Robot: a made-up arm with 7 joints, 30 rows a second.
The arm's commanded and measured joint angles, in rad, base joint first. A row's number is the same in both.
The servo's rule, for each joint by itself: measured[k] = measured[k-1] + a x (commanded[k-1-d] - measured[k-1]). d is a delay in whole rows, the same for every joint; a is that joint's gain. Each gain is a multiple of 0.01, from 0.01 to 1. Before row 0 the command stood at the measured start. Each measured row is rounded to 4 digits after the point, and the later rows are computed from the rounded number. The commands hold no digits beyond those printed.
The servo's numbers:
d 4
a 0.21 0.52 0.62 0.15 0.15 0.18 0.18
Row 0, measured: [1.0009, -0.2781, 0.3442, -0.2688, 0.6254, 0.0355, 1.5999]
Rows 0 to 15, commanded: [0.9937, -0.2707, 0.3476, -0.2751, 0.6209, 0.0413, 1.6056]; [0.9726, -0.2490, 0.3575, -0.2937, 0.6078, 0.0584, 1.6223]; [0.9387, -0.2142, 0.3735, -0.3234, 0.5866, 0.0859, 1.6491]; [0.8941, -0.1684, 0.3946, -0.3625, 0.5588, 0.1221, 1.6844]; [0.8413, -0.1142, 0.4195, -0.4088, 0.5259, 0.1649, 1.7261]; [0.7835, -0.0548, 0.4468, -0.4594, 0.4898, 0.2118, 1.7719]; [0.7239, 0.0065, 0.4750, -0.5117, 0.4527, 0.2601, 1.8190]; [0.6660, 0.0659, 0.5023, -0.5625, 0.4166, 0.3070, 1.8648]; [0.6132, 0.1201, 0.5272, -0.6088, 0.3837, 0.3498, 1.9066]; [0.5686, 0.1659, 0.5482, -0.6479, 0.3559, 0.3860, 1.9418]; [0.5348, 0.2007, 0.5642, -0.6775, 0.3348, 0.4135, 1.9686]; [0.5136, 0.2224, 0.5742, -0.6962, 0.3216, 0.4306, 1.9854]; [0.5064, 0.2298, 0.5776, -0.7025, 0.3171, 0.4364, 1.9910]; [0.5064, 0.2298, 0.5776, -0.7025, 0.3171, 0.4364, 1.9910]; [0.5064, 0.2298, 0.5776, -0.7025, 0.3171, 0.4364, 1.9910]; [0.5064, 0.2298, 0.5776, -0.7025, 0.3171, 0.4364, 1.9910]
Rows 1 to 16, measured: [1.0009, -0.2781, 0.3442, -0.2688, 0.6254, 0.0355, 1.5999]; [1.0009, -0.2781, 0.3442, -0.2688, 0.6254, 0.0355, 1.5999]; [1.0009, -0.2781, 0.3442, -0.2688, 0.6254, 0.0355, 1.5999]; [1.0009, -0.2781, 0.3442, -0.2688, 0.6254, 0.0355, 1.5999]; [0.9994, -0.2743, 0.3463, -0.2697, 0.6247, 0.0365, 1.6009]; [0.9938, -0.2611, 0.3532, -0.2733, 0.6222, 0.0404, 1.6048]; [0.9822, -0.2367, 0.3658, -0.2808, 0.6169, 0.0486, 1.6128]; [0.9637, -0.2012, 0.3837, -0.2931, 0.6082, 0.0618, 1.6257]; [0.9380, -0.1560, 0.4059, -0.3105, 0.5959, 0.0804, 1.6438]; [0.9056, -0.1034, 0.4313, -0.3328, 0.5800, 0.1041, 1.6669]; [0.8674, -0.0463, 0.4584, -0.3596, 0.5609, 0.1322, 1.6943]; [0.8251, 0.0120, 0.4856, -0.3900, 0.5393, 0.1637, 1.7250]; [0.7806, 0.0682, 0.5114, -0.4228, 0.5160, 0.1972, 1.7577]; [0.7361, 0.1190, 0.5342, -0.4566, 0.4920, 0.2312, 1.7908]; [0.6938, 0.1615, 0.5528, -0.4897, 0.4684, 0.2640, 1.8228]; [0.6560, 0.1932, 0.5661, -0.5207, 0.4464, 0.2940, 1.8521]
